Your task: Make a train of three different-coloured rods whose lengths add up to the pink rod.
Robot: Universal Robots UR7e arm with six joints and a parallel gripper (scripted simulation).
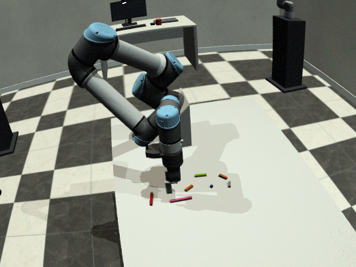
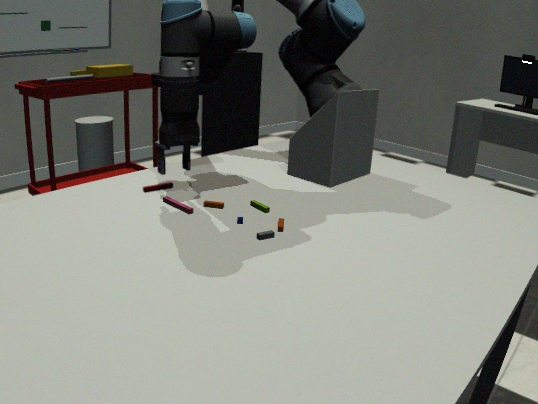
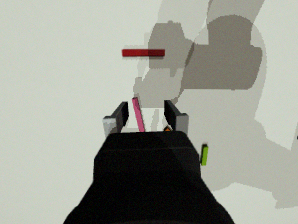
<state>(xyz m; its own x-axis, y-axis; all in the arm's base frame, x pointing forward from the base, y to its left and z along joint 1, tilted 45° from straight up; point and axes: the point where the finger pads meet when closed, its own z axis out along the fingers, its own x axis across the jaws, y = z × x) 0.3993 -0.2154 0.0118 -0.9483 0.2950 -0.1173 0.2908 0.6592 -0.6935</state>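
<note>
The blue rod is 18 cm to the left of my hand and 8 cm below it. Also, from my hand: red rod: 8 cm to the right, 8 cm below, 2 cm behind; pink rod: 8 cm below, 4 cm to the left, 3 cm ahead; lime rod: 16 cm to the left, 8 cm below, 8 cm behind.
</note>
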